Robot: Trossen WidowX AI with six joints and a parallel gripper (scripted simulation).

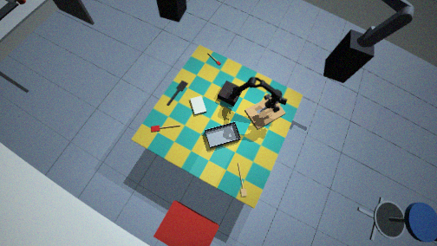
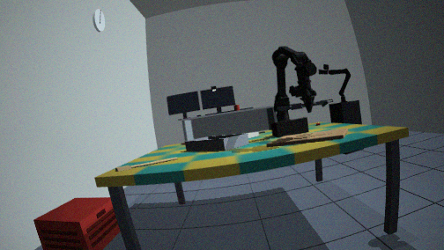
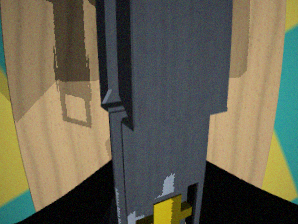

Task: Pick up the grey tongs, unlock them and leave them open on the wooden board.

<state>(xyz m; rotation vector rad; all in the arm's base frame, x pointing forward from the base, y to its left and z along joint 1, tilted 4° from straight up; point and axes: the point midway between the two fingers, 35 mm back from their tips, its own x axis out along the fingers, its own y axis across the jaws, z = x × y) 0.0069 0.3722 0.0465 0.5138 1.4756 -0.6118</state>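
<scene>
Now: gripper tip 1 cm short of the wooden board, 1 cm to the left of it and 11 cm above it. From my gripper tip the other things lie so: yellow lock piece 4 cm above; white block 18 cm ahead, 67 cm to the right, 11 cm below; roasting tin 40 cm ahead, 35 cm to the right, 9 cm below.
</scene>
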